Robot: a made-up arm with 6 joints.
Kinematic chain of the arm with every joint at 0, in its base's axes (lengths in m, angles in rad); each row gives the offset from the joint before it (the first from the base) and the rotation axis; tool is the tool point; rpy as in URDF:
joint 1: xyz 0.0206 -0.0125 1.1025 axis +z
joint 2: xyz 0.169 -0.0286 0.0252 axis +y
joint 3: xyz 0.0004 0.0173 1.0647 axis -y
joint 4: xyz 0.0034 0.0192 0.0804 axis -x
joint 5: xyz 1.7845 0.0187 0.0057 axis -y
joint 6: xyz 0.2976 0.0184 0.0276 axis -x
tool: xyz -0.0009 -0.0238 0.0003 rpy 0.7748 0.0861 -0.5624
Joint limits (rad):
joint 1: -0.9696..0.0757
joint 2: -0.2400..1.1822
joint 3: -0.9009..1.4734
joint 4: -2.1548..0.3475
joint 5: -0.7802..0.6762
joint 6: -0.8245..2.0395
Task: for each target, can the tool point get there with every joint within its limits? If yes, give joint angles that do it. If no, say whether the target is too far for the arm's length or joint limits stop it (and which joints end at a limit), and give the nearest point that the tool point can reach.
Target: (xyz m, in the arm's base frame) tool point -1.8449 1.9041 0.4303
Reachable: no: joint limits stop it (at a limit: joint 1, joint 2, joint 3, joint 5, joint 6) | nearest point 0.1291 0.1433 -0.1890 | short by 2.717 m
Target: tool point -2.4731 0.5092 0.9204
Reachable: no: joint limits stop it (at a limit: joint 1, joint 2, joint 3, joint 4, joint 5) | nearest point -0.0529 -0.2550 -0.1909 | short by 2.771 m
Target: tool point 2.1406 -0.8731 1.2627
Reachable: yes | joints -0.3956 0.2278 -0.2922 -0.0200 0.1631 -0.5236
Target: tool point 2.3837 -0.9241 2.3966
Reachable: yes | joints -0.3434 0.3169 0.3232 -0.4947 0.4859 0.4454
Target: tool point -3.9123 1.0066 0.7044
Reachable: no: too far | nearest point -0.0529 -0.2547 -0.1909 | short by 4.158 m
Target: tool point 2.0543 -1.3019 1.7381
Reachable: yes | joints -0.5567 0.1882 -0.0831 -0.8521 0.1035 -0.5440
